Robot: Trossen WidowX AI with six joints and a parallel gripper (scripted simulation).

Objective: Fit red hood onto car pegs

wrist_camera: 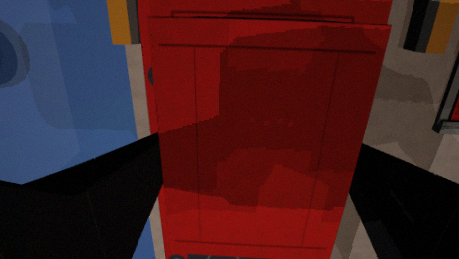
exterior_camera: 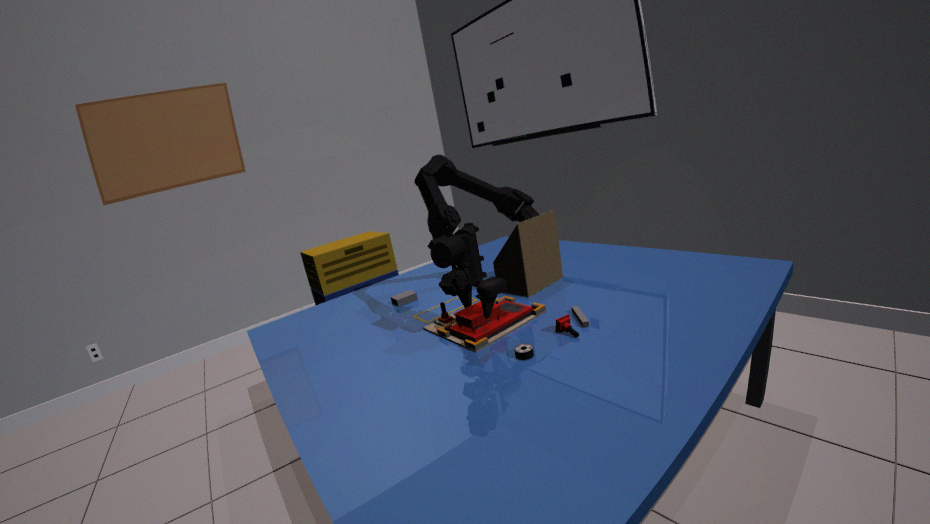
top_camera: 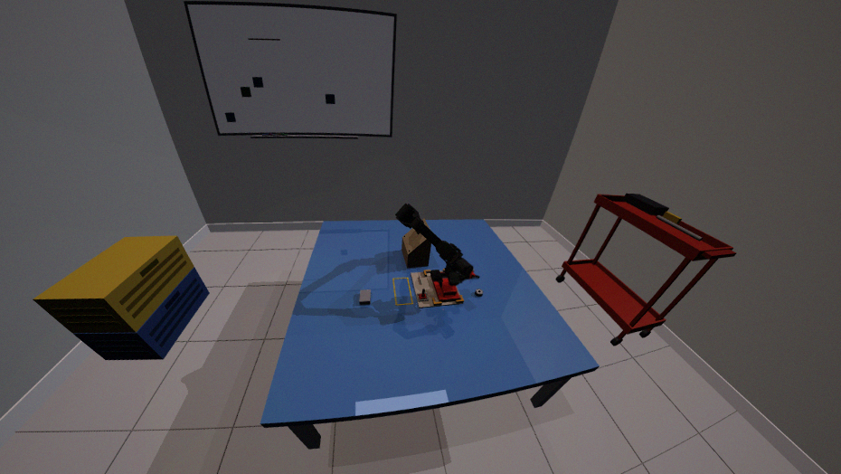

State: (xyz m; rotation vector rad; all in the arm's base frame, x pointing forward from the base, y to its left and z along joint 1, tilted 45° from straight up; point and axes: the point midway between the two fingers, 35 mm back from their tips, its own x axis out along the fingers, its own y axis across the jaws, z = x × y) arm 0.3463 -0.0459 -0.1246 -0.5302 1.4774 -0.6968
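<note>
The red hood lies 1 cm above my gripper tip. Round my gripper tip: black ring 17 cm to the left, 4 cm below, 4 cm ahead; grey bar 19 cm to the left, 16 cm behind, 4 cm below; grey engine block 3 cm below.
</note>
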